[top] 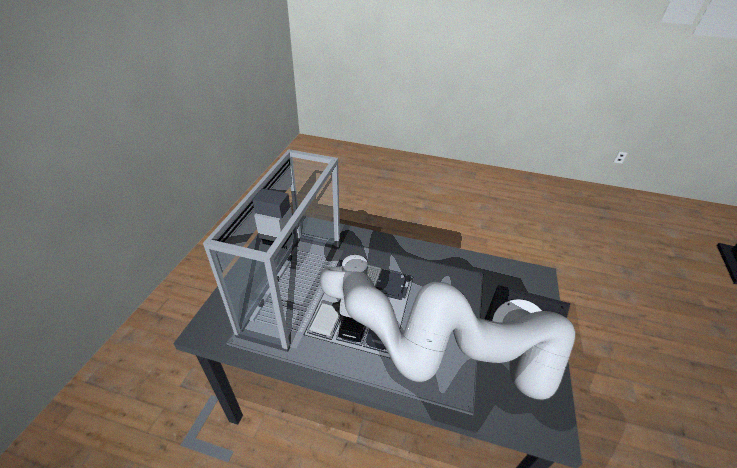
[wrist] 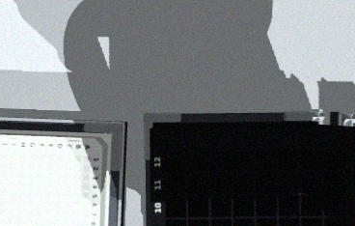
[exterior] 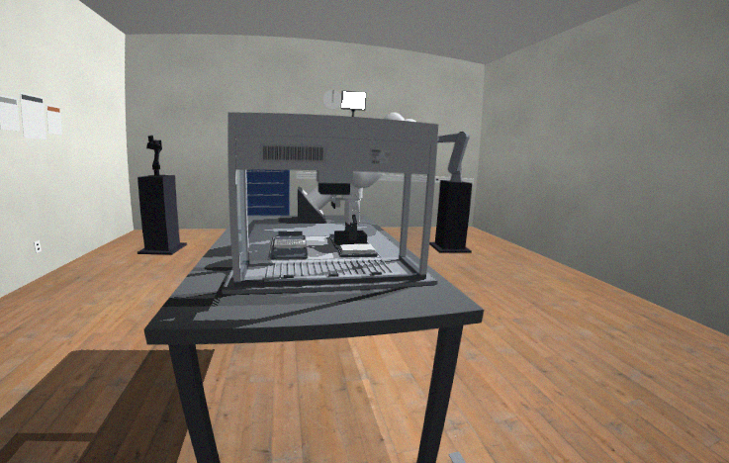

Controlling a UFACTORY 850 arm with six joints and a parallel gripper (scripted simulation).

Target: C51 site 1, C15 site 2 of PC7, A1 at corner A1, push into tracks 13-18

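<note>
Right now my hand is 40 mm above the nest S2. Also, from my hand: nest S1: 110 mm behind, 10 mm to the right, 40 mm below; then black deep-well block C51: 10 mm below; then white 96-well plate C15: 40 mm ahead, 250 mm to the right, 30 mm below.
</note>
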